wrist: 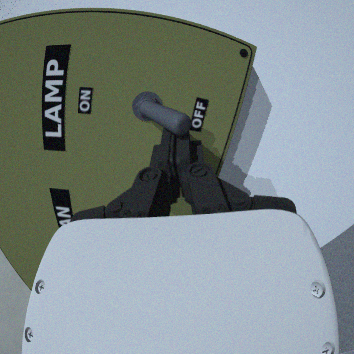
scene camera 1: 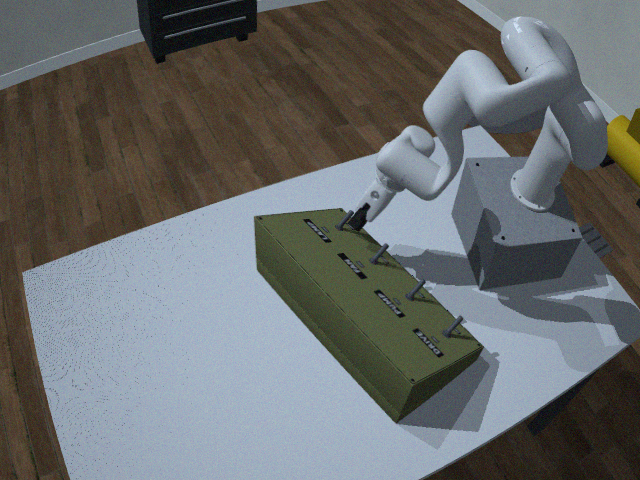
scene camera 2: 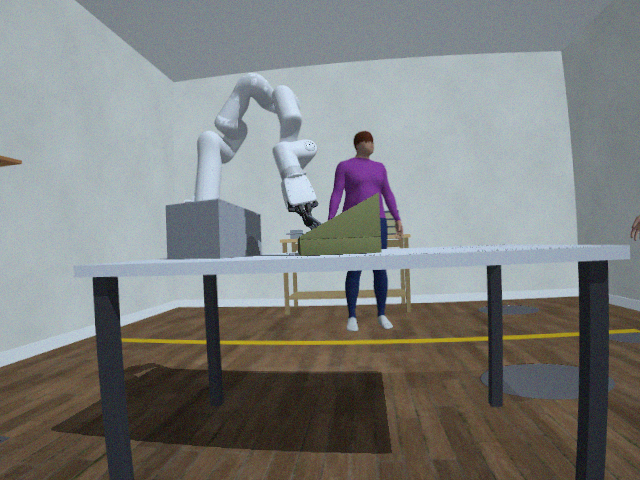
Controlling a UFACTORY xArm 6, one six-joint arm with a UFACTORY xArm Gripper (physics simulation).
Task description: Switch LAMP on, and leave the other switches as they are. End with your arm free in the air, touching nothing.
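Frame: origin at the arm's base, x back, y right, z up, level; metres.
Seen in the pictures: gripper, fingertip midpoint: (wrist: 178, 142) (scene camera 1: 354, 226) (scene camera 2: 310, 224); arm's base, link origin: (scene camera 1: 532, 190) (scene camera 2: 205, 209).
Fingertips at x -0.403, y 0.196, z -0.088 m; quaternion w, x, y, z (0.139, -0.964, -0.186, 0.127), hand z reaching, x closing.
Offsets run from my fingertips to a thing's top centre. "spot": to the spot under its first point.
The olive sloped switch box (scene camera 1: 289, 232) (scene camera 2: 351, 227) (wrist: 115, 45) stands on the table. The LAMP lever @[dz +0.033, dx -0.013, dy +0.018 m] (scene camera 1: 344, 220) (wrist: 162, 116) is a grey toggle; in the wrist view it leans away from the ON label @[spot: dz +0.016, dx -0.071, dy +0.014 m] (wrist: 85, 100) towards the OFF label @[spot: dz -0.023, dx +0.005, dy +0.020 m] (wrist: 199, 114). My gripper (scene camera 1: 355, 226) (scene camera 2: 315, 226) (wrist: 178, 142) is shut and empty. Its fingertips are right beside the lever's free end, on the OFF side in scene camera 1; whether they touch it is unclear. The FAN lever @[dz +0.033, dx -0.005, dy -0.102 m] (scene camera 1: 379, 253), PUMP lever @[dz +0.033, dx +0.003, dy -0.221 m] (scene camera 1: 416, 289) and DRIVE lever @[dz +0.033, dx +0.011, dy -0.341 m] (scene camera 1: 453, 326) lean the same way as LAMP.
The grey robot pedestal (scene camera 1: 522, 258) (scene camera 2: 193, 229) stands on the white table (scene camera 1: 155, 361) (scene camera 2: 465, 254), on the levers' side of the box. A person (scene camera 2: 361, 180) stands behind the table, near a wooden bench (scene camera 2: 320, 295). A dark drawer cabinet (scene camera 1: 199, 28) is by the wall.
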